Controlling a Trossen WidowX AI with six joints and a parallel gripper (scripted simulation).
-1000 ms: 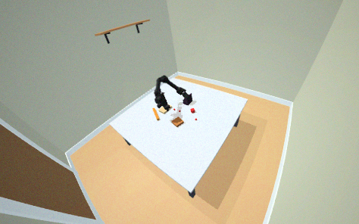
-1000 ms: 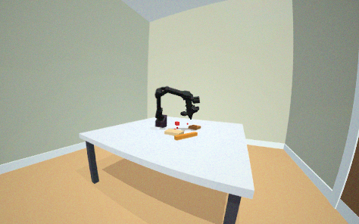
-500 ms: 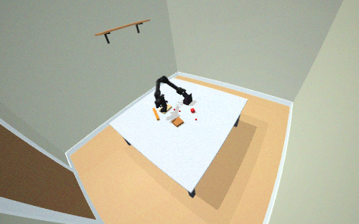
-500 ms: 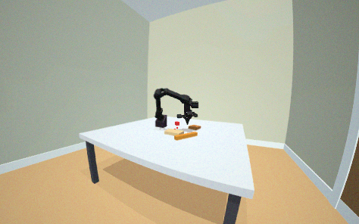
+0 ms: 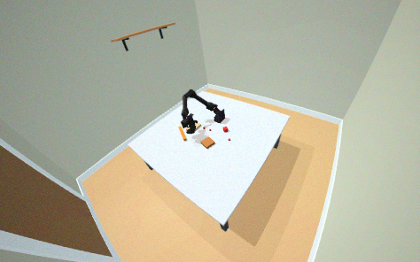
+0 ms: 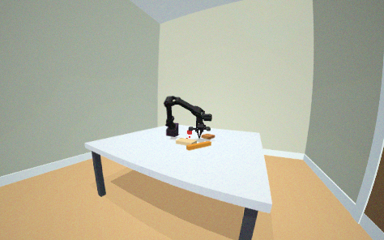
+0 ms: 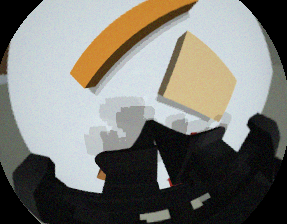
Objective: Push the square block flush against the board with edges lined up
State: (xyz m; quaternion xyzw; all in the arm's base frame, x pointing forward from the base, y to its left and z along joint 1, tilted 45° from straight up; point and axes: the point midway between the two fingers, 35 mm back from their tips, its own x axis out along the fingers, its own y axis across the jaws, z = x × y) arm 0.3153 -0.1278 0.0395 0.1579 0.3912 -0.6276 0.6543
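Now: the brown square block 19 cm to the left of my gripper tip, 4 cm ahead of it and 2 cm below it. The rest, counted from my gripper tip: long orange board: 13 cm to the right, 4 cm ahead, 2 cm below; pale tan block: 9 cm behind, 8 cm to the right, 2 cm below.
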